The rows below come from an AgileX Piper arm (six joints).
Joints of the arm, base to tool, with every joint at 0 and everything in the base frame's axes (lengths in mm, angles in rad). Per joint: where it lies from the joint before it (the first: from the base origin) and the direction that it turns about. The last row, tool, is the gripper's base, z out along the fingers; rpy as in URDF.
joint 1: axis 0 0 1 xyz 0 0 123
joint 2: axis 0 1 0 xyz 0 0 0
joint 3: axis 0 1 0 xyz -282.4 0 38.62
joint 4: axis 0.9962 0 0.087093 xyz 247.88 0 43.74
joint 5: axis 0 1 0 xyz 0 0 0
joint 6: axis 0.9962 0 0.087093 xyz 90.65 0 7.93
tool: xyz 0 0 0 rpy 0 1.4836 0
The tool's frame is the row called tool.
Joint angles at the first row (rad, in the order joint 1, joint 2, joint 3, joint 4, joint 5, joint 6):
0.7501, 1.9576, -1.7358, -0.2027, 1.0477, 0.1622
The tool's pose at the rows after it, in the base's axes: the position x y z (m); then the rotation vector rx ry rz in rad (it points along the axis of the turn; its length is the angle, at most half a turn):
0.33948, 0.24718, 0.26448, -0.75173, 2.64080, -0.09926
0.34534, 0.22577, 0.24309, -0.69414, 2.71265, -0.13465
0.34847, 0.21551, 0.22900, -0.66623, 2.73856, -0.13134
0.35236, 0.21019, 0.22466, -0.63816, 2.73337, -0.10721
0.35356, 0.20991, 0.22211, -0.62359, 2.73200, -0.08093
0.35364, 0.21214, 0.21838, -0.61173, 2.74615, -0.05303
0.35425, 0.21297, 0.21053, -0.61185, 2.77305, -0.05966
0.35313, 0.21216, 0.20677, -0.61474, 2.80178, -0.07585
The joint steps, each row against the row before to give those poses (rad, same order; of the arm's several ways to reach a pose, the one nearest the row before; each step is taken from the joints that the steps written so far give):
-0.0746, -0.0128, 0.0591, -0.0434, 0.0143, 0.0433
-0.0506, 0.0003, 0.0787, 0.0024, -0.0224, 0.0135
-0.0277, 0.0036, 0.0492, 0.0096, -0.0399, 0.0023
-0.0191, 0.0000, 0.0187, 0.0112, -0.0387, 0.0004
-0.0056, 0.0021, 0.0075, 0.0159, -0.0221, 0.0000
0.0000, 0.0086, 0.0000, 0.0245, -0.0063, 0.0000
0.0000, 0.0184, 0.0000, 0.0062, 0.0079, 0.0017
0.0000, 0.0079, 0.0000, 0.0021, 0.0232, 0.0000

